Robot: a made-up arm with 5 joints.
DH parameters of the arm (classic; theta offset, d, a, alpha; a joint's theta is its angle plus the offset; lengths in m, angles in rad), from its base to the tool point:
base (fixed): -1.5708 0.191 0 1.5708
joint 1: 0 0.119 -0.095 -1.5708
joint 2: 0 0.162 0.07 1.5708
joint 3: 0 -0.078 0 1.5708
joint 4: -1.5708 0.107 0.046 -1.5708
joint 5: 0 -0.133 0.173 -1.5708
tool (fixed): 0 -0.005 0 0
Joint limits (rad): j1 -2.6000..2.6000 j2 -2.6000..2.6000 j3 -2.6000..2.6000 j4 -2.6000..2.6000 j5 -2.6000..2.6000
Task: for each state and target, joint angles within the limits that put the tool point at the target. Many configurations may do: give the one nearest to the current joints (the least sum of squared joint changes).
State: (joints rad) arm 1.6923 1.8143 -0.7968 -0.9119 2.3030
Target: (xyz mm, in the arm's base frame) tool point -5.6 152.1 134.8
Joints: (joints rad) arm 1.6056 1.8619 -0.7863 -1.1907 2.4068
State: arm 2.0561 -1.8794 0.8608 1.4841 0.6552
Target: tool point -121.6 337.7 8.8
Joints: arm 2.3818 -1.1404 1.5362 1.6583 0.5910
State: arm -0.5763 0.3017 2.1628 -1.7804 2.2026
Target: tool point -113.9 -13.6 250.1
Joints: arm -0.4979 0.5395 2.2633 -1.2603 1.6277
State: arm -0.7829 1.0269 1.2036 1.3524 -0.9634
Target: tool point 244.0 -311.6 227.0
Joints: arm -1.4256 0.7103 1.5477 1.5959 -0.8689
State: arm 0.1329 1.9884 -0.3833 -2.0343 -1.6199
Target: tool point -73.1 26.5 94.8
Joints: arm -0.0724 2.2238 -0.2630 -2.1582 -1.2273
